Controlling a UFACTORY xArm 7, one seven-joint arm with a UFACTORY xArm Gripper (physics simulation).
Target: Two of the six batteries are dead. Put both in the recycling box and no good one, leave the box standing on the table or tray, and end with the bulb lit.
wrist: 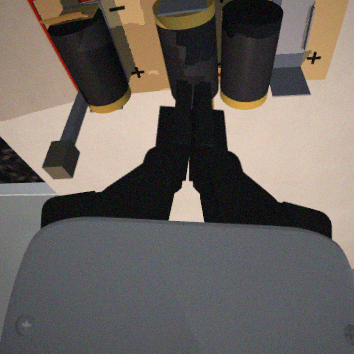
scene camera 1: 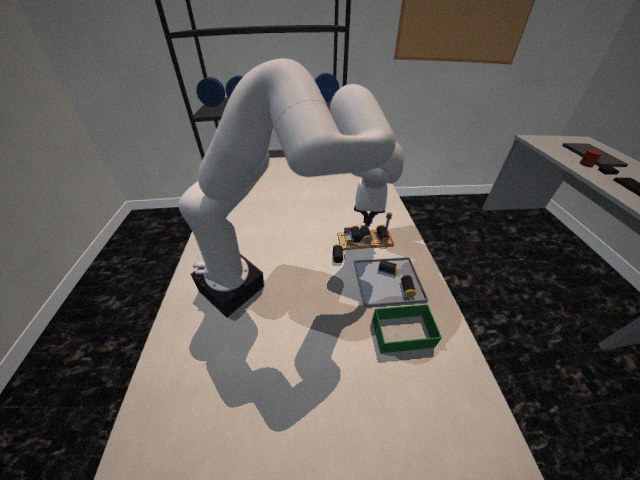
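Seen in the pictures: gripper, fingertip midpoint: (wrist: 190,103) (scene camera 1: 367,224); arm's base at its link origin: (scene camera 1: 227,273).
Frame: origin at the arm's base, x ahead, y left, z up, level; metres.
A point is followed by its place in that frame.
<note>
My gripper (scene camera 1: 367,223) @[x 0.472, y 0.177, z -0.006 m] (wrist: 190,103) @[x 0.472, y 0.177, z -0.006 m] is shut and empty, its fingertips over the near end of the middle battery (scene camera 1: 364,231) @[x 0.466, y 0.178, z -0.042 m] (wrist: 187,62) @[x 0.474, y 0.175, z -0.040 m] in the wrist view; contact is unclear. The orange board (scene camera 1: 341,240) @[x 0.380, y 0.176, z -0.075 m] (wrist: 146,60) @[x 0.508, y 0.193, z -0.076 m] also holds another battery (scene camera 1: 382,231) @[x 0.532, y 0.169, z -0.041 m] (wrist: 92,65) @[x 0.531, y 0.169, z -0.041 m] near the upright lever (scene camera 1: 388,220) @[x 0.566, y 0.209, z -0.023 m] (wrist: 61,159) @[x 0.559, y 0.205, z 0.001 m], and a third battery (scene camera 1: 355,232) @[x 0.431, y 0.178, z -0.042 m] (wrist: 251,55) @[x 0.437, y 0.176, z -0.041 m]. The middle one's gold end faces opposite to the others'. A battery (scene camera 1: 337,253) @[x 0.349, y 0.089, z -0.052 m] stands on the table. Two batteries (scene camera 1: 388,267) @[x 0.504, y 0.006, z -0.054 m] (scene camera 1: 407,285) @[x 0.538, y -0.075, z -0.051 m] lie on the grey tray (scene camera 1: 379,294) @[x 0.454, y -0.074, z -0.083 m]. The green box (scene camera 1: 410,344) @[x 0.476, y -0.258, z -0.045 m] stands upright, empty. I cannot make out a lit bulb.
The table (scene camera 1: 330,413) @[x 0.254, y -0.374, z -0.086 m] has its right edge close beside the board, tray and box. The arm's base stands at the table's left. A shelf rack (scene camera 1: 258,31) stands behind, and a desk (scene camera 1: 547,155) with a red cup (scene camera 1: 589,157) is off to the right.
</note>
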